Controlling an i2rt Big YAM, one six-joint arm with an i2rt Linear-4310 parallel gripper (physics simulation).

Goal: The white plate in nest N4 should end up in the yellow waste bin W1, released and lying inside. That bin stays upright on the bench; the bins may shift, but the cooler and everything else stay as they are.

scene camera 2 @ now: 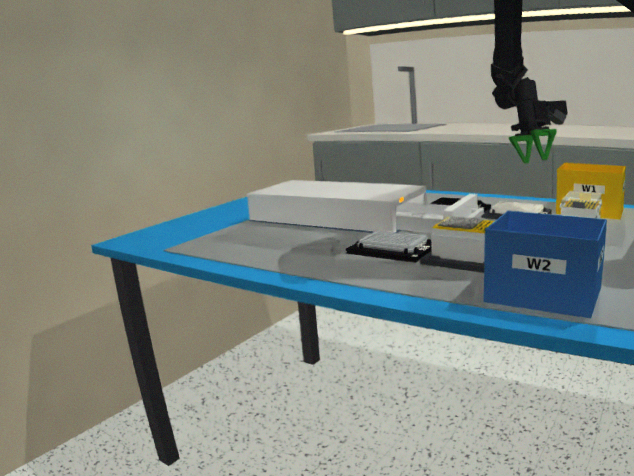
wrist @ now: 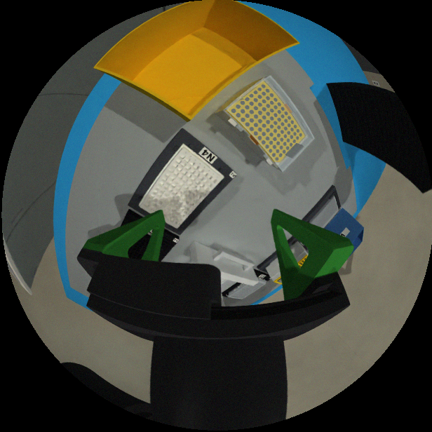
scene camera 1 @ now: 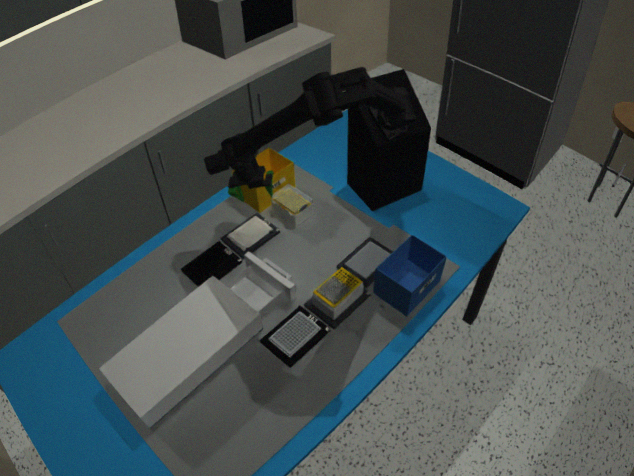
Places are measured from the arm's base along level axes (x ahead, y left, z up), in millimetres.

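Pixels of known places: gripper, fingertip midpoint: (scene camera 2: 535, 161) (scene camera 1: 257, 198); arm's base, origin of the base link: (scene camera 1: 386, 119).
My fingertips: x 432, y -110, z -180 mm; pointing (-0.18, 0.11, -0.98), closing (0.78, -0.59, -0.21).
For each thing: its top centre in the pictures, then the offset to it from my fingertips. "spot": a spot on its surface instead.
- white plate, middle of its top: (scene camera 2: 517, 205) (scene camera 1: 249, 231) 49 mm ahead, 3 mm left, 120 mm down
- yellow bin W1, middle of its top: (scene camera 2: 592, 167) (scene camera 1: 262, 166) 107 mm back, 152 mm right, 26 mm down
- clear box with a yellow perforated top, surface spot: (scene camera 1: 291, 202) spot: 114 mm back, 14 mm left, 76 mm down
- black plate, middle of its top: (scene camera 2: 456, 201) (scene camera 1: 210, 261) 219 mm ahead, 39 mm left, 120 mm down
- blue bin W2, middle of its top: (scene camera 2: 548, 224) (scene camera 1: 412, 262) 227 mm back, 472 mm left, 26 mm down
- yellow-topped box, middle of its top: (scene camera 2: 469, 222) (scene camera 1: 337, 285) 26 mm back, 384 mm left, 69 mm down
The white plate (scene camera 1: 250, 233) (scene camera 2: 517, 207) (wrist: 182, 182) lies flat in the dark-framed nest N4 (wrist: 156, 170). The yellow bin W1 (scene camera 1: 280, 164) (scene camera 2: 611, 187) (wrist: 192, 65) stands upright near N4; the part of its inside that shows in the wrist view holds nothing. My gripper (scene camera 1: 254, 193) (scene camera 2: 535, 160) (wrist: 217, 215) is open and empty, high above the bench. In scene camera 1 its fingers overlap the front of W1, which is partly hidden. In the wrist view the plate lies ahead of the left finger and W1 is farther beyond it.
A clear box with a yellow perforated top (scene camera 1: 291, 202) (wrist: 270, 122) stands close beside W1. A black plate (scene camera 1: 212, 263) lies next to N4. A white instrument (scene camera 1: 179, 338) has its drawer (scene camera 1: 256, 294) out. The blue bin W2 (scene camera 1: 409, 276) (scene camera 2: 545, 289) stands by a yellow-topped box (scene camera 1: 337, 294).
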